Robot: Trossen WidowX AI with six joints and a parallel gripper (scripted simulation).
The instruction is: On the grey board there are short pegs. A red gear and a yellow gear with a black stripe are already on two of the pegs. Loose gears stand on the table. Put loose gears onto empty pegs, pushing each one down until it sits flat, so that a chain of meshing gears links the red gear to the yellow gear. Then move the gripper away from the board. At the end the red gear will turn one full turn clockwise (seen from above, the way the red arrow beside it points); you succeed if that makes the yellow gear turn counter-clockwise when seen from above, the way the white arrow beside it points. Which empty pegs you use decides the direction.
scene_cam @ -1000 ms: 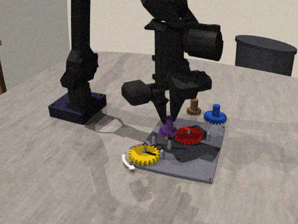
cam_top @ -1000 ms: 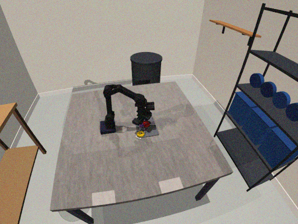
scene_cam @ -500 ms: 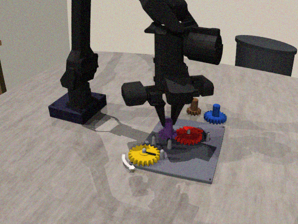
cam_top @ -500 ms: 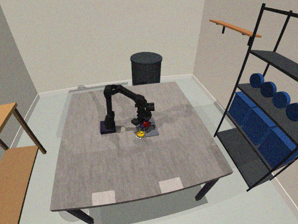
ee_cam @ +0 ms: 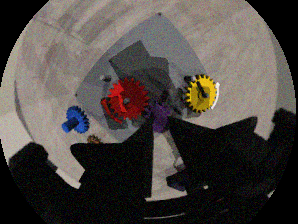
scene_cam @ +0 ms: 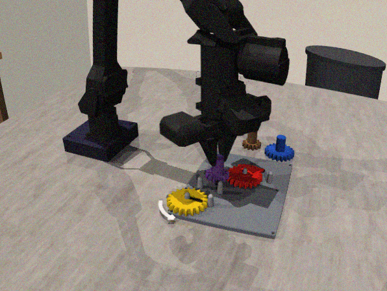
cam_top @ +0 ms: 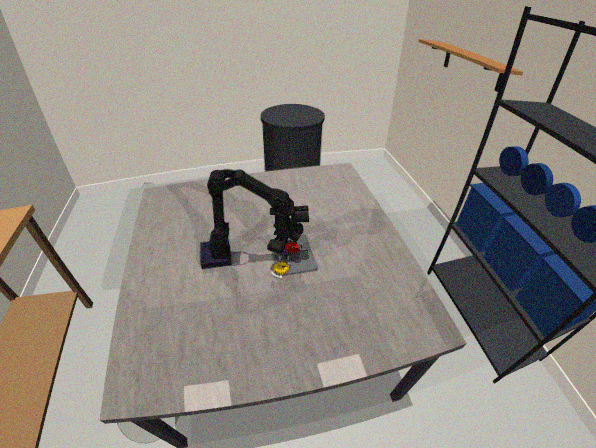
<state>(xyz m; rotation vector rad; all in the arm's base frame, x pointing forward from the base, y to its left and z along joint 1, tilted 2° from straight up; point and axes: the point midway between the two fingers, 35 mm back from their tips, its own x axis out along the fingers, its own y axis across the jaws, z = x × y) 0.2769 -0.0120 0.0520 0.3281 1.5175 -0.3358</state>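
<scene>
Right now my gripper tip is 4 cm short of the red gear, 3 cm to the right of it and 3 cm above it. Also, from my gripper tip: white arrow 3 cm behind, 11 cm to the right, 3 cm below; yellow gear 1 cm behind, 8 cm to the right, 3 cm below; purple gear 1 cm below.
</scene>
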